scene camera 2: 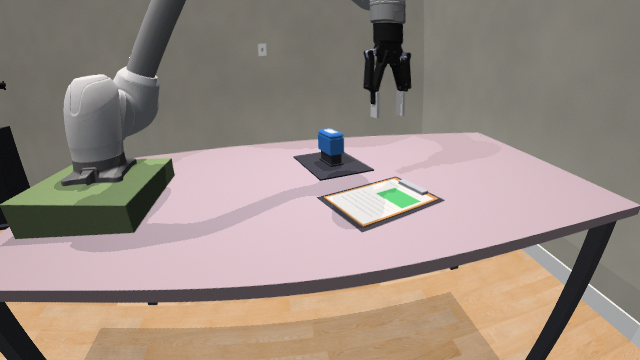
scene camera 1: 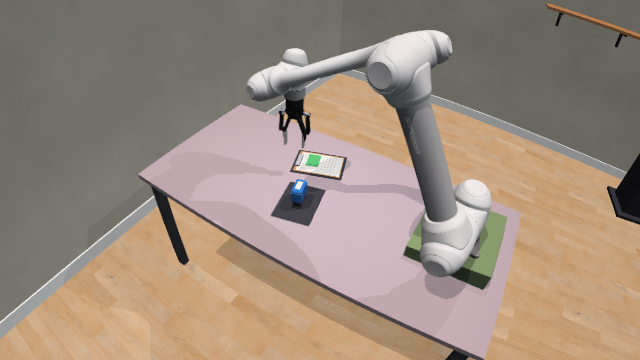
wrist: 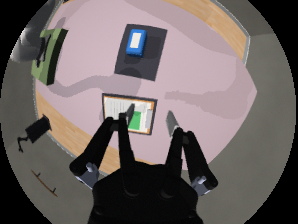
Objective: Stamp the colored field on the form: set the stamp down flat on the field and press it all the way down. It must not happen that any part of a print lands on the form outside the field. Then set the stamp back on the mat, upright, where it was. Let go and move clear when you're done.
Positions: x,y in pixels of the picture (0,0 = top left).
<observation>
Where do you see a clipboard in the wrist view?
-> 142,122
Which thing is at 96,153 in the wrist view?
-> The gripper.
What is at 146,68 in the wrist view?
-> A dark mat.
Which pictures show the gripper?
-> Scene camera 2, scene camera 1 and the wrist view: all of them.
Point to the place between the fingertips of the gripper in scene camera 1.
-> At 294,144
</observation>
